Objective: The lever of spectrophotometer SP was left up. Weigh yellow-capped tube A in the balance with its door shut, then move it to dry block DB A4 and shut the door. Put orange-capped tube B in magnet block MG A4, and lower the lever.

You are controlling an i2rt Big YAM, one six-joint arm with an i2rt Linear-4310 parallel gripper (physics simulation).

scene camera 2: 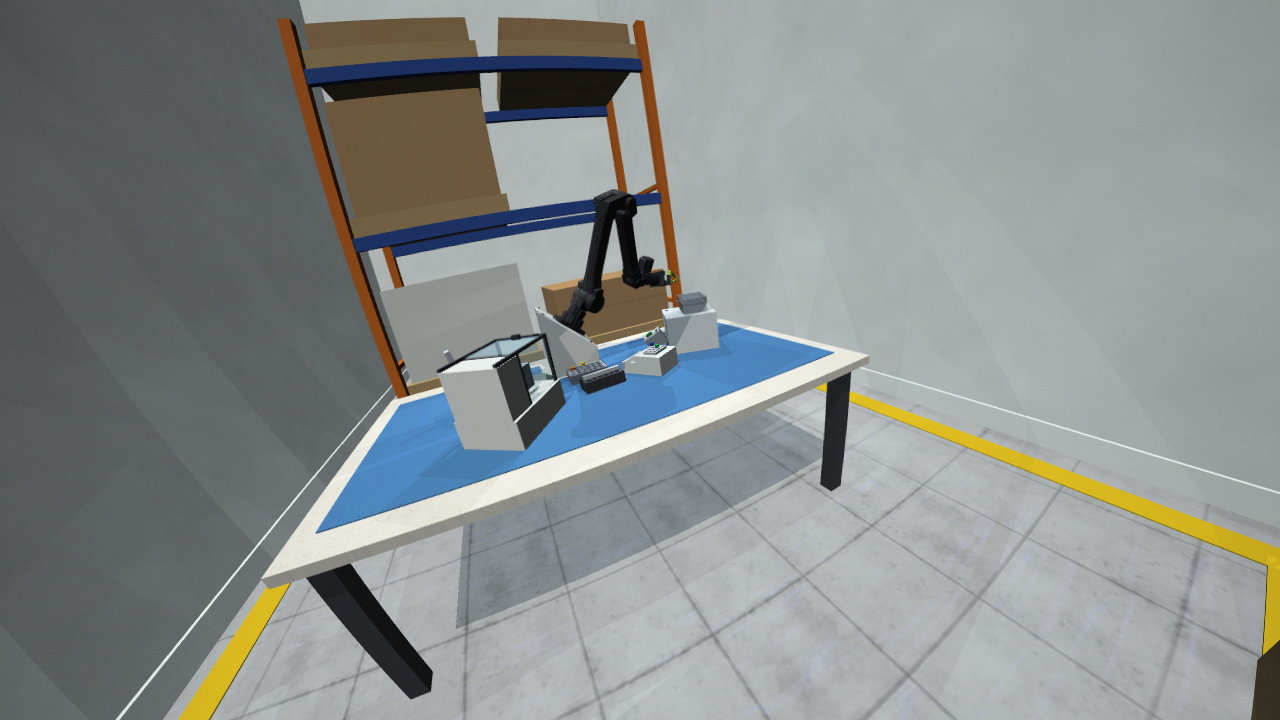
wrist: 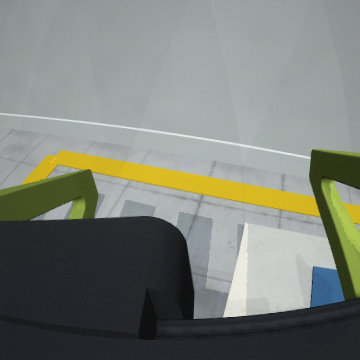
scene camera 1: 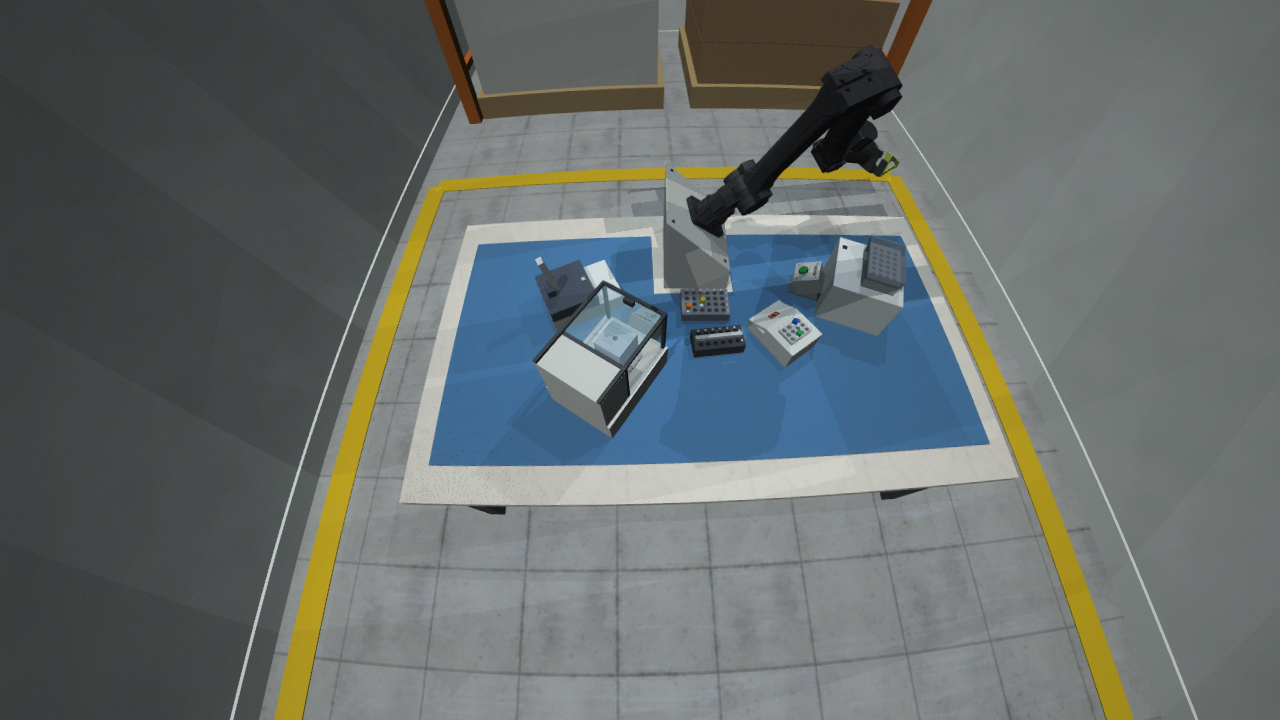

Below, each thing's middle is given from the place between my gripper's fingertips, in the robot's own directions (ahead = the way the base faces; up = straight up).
The green-button box (scene camera 1: 807, 281) is 30 cm ahead of my hand, 30 cm to the right of it and 17 cm below it. Also, from my hand: balance (scene camera 1: 599, 364): 50 cm ahead, 90 cm to the right, 10 cm below.
